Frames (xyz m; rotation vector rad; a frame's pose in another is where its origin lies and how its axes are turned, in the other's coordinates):
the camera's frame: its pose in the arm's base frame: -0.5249 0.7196 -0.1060 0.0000 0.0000 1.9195
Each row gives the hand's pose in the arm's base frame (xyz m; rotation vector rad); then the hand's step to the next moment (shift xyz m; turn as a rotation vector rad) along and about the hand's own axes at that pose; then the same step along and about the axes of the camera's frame.
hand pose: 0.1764 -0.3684 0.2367 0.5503 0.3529 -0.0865
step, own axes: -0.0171 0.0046 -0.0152 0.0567 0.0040 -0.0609
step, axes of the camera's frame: 0.0178 0.0147 -0.0038 0.0220 -0.0455 -0.0663
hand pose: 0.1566 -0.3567 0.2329 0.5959 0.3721 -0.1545
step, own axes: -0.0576 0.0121 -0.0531 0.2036 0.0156 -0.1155
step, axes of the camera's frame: 0.0623 0.0474 -0.0121 0.0137 -0.1724 -0.1585
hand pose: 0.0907 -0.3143 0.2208 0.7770 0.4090 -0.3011
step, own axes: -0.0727 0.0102 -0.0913 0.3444 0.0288 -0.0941
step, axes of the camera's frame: 0.1046 0.0493 -0.0188 -0.0533 -0.2912 -0.2017
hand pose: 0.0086 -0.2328 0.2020 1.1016 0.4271 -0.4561
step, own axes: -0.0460 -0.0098 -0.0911 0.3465 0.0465 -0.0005
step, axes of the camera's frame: 0.0989 0.0203 -0.0180 -0.1349 -0.2839 -0.1531
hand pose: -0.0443 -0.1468 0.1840 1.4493 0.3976 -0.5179
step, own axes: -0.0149 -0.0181 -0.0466 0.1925 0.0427 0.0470
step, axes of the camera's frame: 0.0509 0.0028 -0.0109 -0.1208 -0.1484 -0.0668
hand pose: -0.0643 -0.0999 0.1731 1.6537 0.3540 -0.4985
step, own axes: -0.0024 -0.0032 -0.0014 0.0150 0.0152 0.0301
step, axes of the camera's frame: 0.0030 0.0026 -0.0014 -0.0365 -0.0047 0.0024
